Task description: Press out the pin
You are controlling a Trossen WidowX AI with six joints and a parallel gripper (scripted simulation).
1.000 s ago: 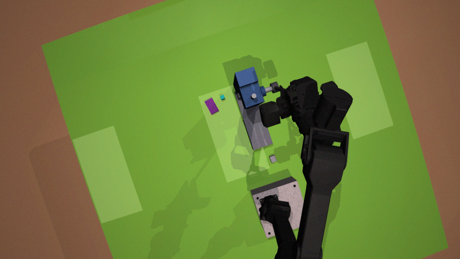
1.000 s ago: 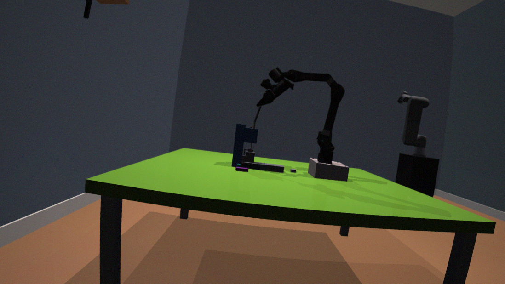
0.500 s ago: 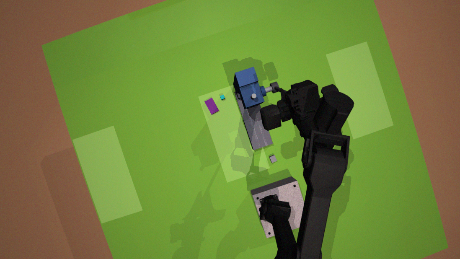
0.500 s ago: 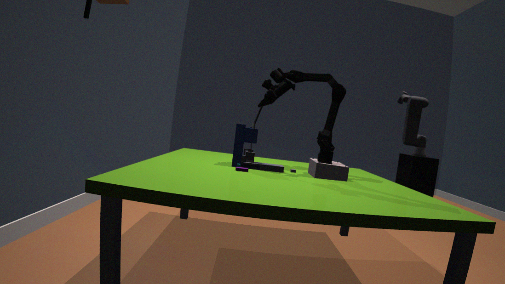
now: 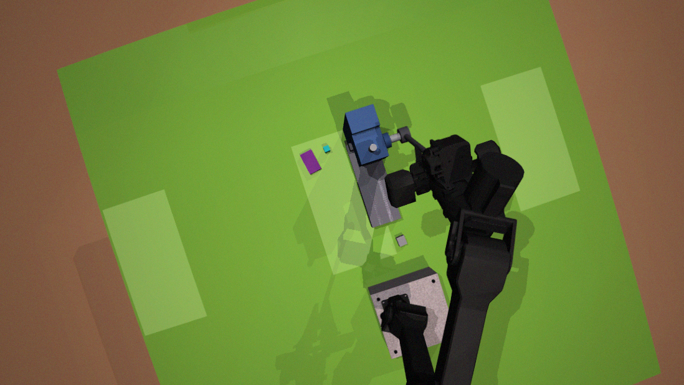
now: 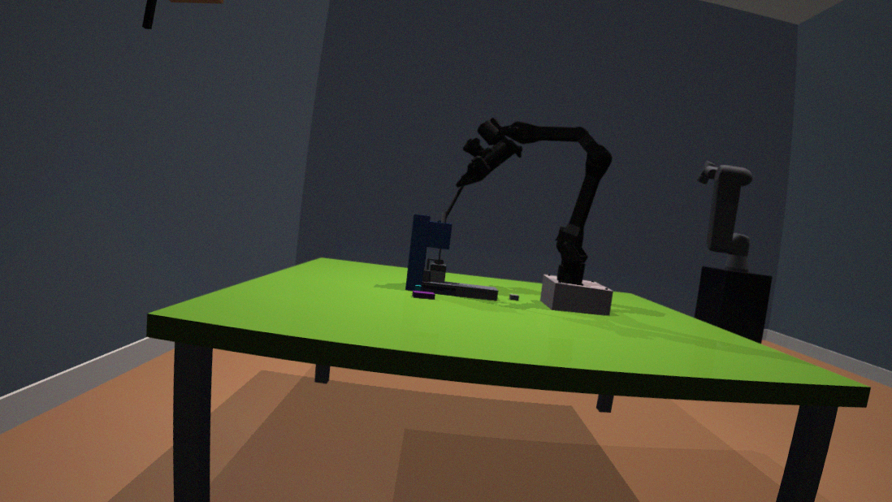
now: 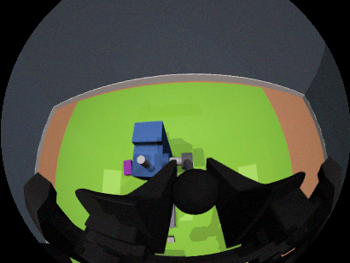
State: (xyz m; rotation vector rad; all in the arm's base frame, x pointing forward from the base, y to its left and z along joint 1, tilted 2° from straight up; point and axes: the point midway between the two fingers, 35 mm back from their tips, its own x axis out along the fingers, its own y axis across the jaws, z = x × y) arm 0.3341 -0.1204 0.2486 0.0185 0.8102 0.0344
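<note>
Now: gripper tip 10 mm to the right of the lever and 50 mm above it. Also, from my gripper tip: small dark thing 210 mm behind, 50 mm to the left, 310 mm below; then small teal cube 70 mm ahead, 160 mm to the left, 300 mm below; then punch rod 30 mm ahead, 80 mm to the left, 170 mm below.
</note>
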